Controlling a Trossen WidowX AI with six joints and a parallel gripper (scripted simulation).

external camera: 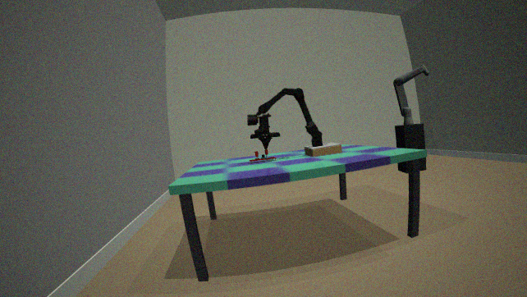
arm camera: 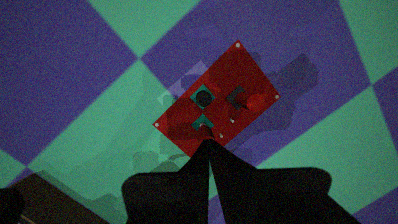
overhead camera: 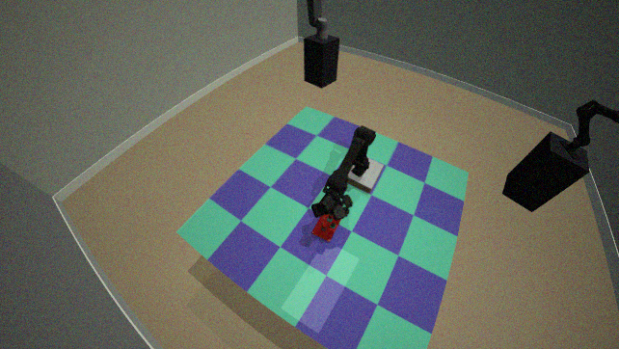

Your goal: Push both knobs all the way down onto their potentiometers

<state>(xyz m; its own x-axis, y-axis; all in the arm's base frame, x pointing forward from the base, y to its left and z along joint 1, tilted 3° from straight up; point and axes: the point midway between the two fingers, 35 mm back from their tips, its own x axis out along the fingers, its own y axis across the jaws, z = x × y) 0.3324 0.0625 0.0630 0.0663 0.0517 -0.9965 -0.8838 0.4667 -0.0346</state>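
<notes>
Right now my gripper tip is 6 cm short of the red knob, 1 cm to the right of it and 2 cm above it.
</notes>
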